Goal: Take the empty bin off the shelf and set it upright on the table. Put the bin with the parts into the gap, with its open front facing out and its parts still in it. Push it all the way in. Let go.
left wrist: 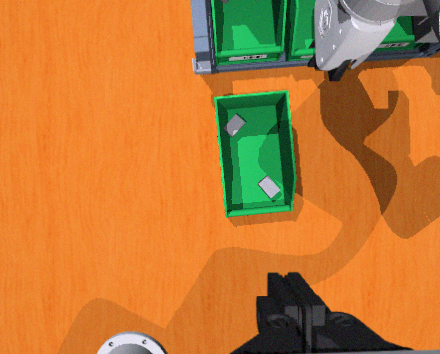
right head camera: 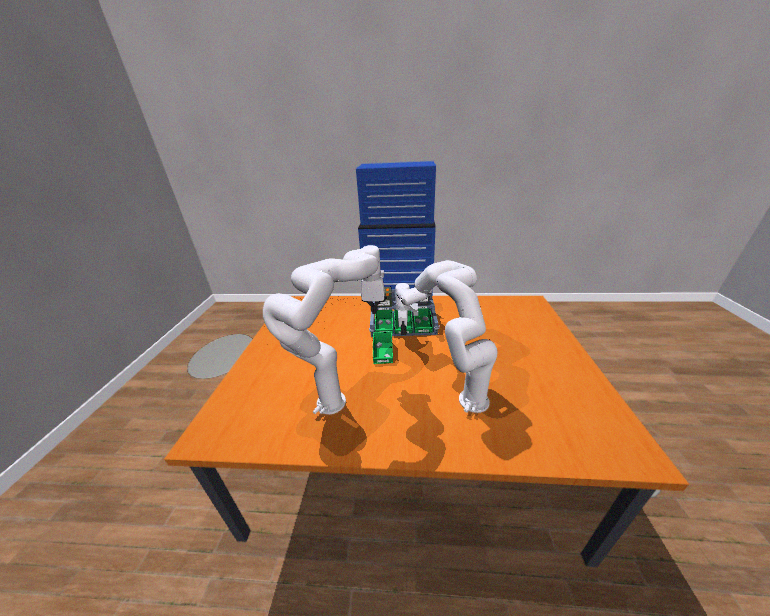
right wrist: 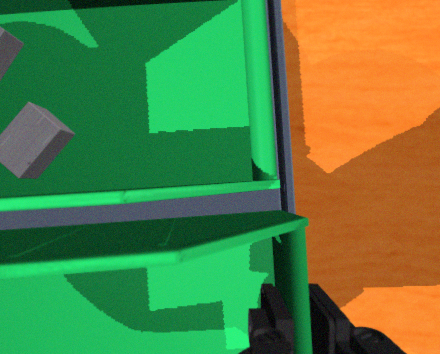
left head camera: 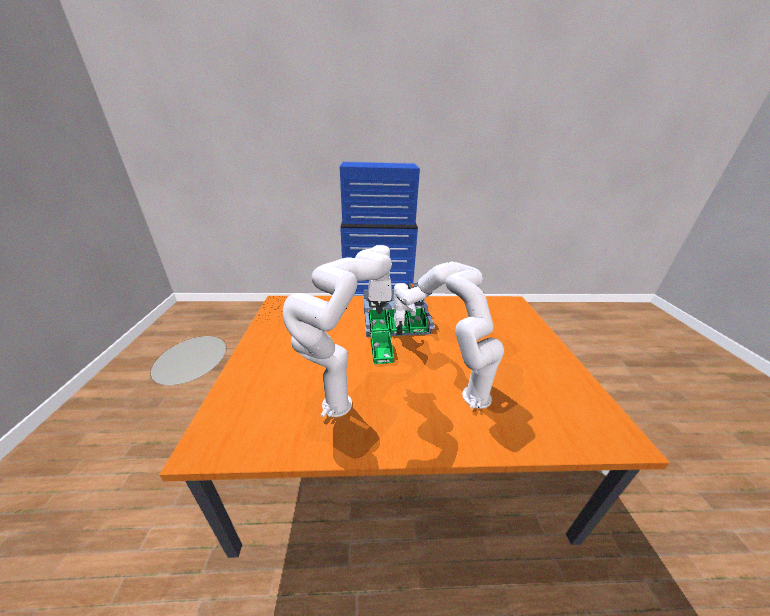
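Observation:
The empty green bin is in the middle of the blue-grey shelf, its front wall standing out over the shelf's front rail. My right gripper is shut on that front wall, one finger inside the bin and one outside. The parts bin stands upright on the table in front of the shelf's left end, with two grey blocks in it. My left gripper is shut and empty, high above the table.
A green bin fills the shelf's left place, and another green bin stands at its right. In the right wrist view a neighbouring bin holds grey blocks. A blue cabinet stands behind the orange table.

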